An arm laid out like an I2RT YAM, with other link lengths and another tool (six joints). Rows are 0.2 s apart.
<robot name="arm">
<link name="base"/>
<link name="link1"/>
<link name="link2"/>
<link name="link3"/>
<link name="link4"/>
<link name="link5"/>
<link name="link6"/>
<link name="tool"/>
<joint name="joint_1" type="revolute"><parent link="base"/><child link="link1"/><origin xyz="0.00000 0.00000 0.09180" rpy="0.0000 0.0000 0.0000"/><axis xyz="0 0 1"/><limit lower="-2.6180" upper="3.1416"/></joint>
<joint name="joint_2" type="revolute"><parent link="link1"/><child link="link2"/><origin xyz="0.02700 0.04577 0.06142" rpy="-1.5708 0.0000 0.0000"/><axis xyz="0 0 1"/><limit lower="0.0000" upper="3.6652"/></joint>
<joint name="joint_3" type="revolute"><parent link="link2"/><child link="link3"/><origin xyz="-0.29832 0.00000 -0.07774" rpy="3.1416 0.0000 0.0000"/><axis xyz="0 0 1"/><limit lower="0.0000" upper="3.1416"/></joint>
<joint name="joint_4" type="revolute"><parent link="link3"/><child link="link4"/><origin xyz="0.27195 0.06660 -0.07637" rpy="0.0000 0.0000 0.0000"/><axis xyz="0 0 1"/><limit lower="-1.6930" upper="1.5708"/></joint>
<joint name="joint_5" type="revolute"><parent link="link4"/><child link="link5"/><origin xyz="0.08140 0.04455 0.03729" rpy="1.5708 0.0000 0.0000"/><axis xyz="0 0 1"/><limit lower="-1.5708" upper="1.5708"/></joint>
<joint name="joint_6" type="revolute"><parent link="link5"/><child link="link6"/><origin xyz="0.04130 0.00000 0.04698" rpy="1.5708 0.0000 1.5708"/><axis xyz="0 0 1"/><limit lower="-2.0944" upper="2.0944"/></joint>
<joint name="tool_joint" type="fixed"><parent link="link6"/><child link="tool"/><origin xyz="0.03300 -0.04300 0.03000" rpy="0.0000 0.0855 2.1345"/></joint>
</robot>
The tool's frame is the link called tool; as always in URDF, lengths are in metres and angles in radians.
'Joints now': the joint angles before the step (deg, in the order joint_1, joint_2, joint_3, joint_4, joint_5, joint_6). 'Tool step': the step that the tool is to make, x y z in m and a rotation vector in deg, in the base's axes. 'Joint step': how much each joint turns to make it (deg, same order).
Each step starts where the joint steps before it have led.
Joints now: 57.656 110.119 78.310 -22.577 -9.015 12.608
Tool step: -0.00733 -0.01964 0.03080 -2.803 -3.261 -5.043
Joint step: 0.682 -4.560 0.134 -5.126 6.782 2.213
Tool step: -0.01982 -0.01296 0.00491 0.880 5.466 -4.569
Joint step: 1.614 -3.172 -1.426 -3.432 -0.762 8.015
